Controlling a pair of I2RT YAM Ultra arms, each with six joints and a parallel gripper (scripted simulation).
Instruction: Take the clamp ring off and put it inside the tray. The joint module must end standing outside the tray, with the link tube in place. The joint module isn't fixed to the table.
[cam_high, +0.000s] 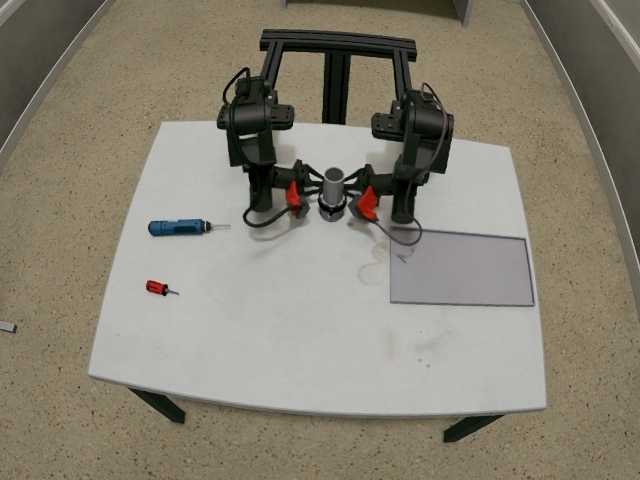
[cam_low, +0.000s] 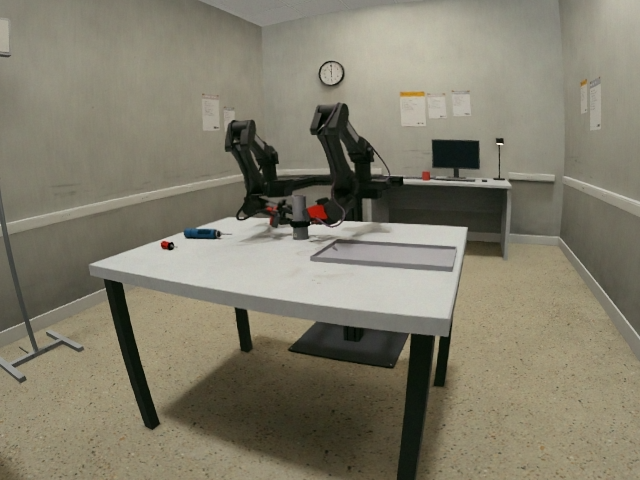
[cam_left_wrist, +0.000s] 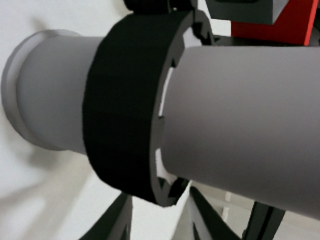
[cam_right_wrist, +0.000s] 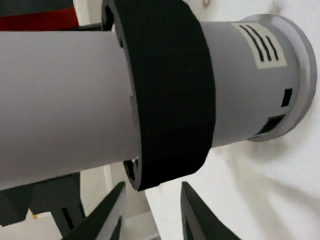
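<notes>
The black clamp ring is 4 cm ahead of my right hand and 2 cm to the left of it. The rest, counted from my right hand: grey joint module: 5 cm ahead, 3 cm to the left, 3 cm below; small grey pin: 17 cm ahead, 21 cm to the left, 5 cm below; grey link tube: 5 cm ahead, 3 cm to the left, 5 cm above.
Now: left hand 40 mm short of the black clamp ring and 20 mm to the left of it. Also, from my left hand: grey joint module: 40 mm ahead, 20 mm to the right, 30 mm below; small grey pin: 160 mm ahead, 170 mm to the left, 50 mm below; grey link tube: 40 mm ahead, 20 mm to the right, 50 mm above.
</notes>
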